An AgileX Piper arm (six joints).
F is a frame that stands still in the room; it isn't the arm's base.
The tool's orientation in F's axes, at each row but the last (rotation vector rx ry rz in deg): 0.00 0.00 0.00; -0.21 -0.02 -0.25; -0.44 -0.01 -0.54; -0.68 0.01 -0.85; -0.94 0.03 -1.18; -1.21 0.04 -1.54; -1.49 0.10 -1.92; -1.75 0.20 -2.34; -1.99 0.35 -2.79
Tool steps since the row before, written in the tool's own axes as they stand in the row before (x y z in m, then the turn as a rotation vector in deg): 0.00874 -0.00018 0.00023 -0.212 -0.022 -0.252; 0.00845 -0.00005 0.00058 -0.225 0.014 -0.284; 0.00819 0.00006 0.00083 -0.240 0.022 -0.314; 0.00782 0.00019 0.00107 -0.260 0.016 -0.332; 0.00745 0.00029 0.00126 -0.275 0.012 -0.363; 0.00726 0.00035 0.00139 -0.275 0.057 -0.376; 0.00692 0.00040 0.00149 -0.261 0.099 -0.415; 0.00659 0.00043 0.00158 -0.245 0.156 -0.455; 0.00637 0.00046 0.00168 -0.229 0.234 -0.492
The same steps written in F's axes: 0.00874 -0.00018 0.00023 -0.212 -0.022 -0.252; 0.00845 -0.00008 0.00058 -0.225 0.014 -0.284; 0.00819 -0.00001 0.00083 -0.240 0.022 -0.314; 0.00782 0.00009 0.00107 -0.260 0.016 -0.332; 0.00746 0.00016 0.00125 -0.275 0.012 -0.363; 0.00727 0.00018 0.00138 -0.274 0.056 -0.377; 0.00693 0.00021 0.00147 -0.258 0.097 -0.417; 0.00661 0.00021 0.00155 -0.240 0.152 -0.459; 0.00640 0.00021 0.00163 -0.221 0.228 -0.499
